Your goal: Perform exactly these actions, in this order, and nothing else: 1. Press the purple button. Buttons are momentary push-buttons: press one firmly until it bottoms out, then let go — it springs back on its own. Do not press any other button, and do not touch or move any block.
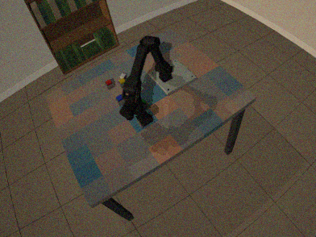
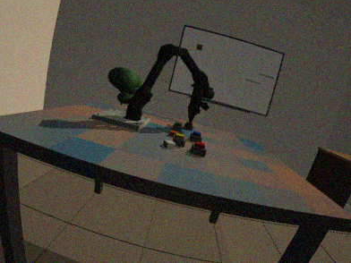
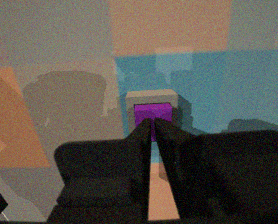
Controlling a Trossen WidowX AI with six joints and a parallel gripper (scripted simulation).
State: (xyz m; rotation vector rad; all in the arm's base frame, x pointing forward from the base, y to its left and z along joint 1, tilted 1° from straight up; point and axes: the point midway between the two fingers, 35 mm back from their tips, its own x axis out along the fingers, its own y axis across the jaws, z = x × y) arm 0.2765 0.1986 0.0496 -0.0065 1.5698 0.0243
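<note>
My gripper tip is 10 mm above the purple button. Round my gripper tip: orange block 240 mm to the right, 70 mm behind, 30 mm below; then blue button 220 mm to the right, 30 mm ahead, 10 mm below; then green button 110 mm to the right, 60 mm behind, 10 mm below.
</note>
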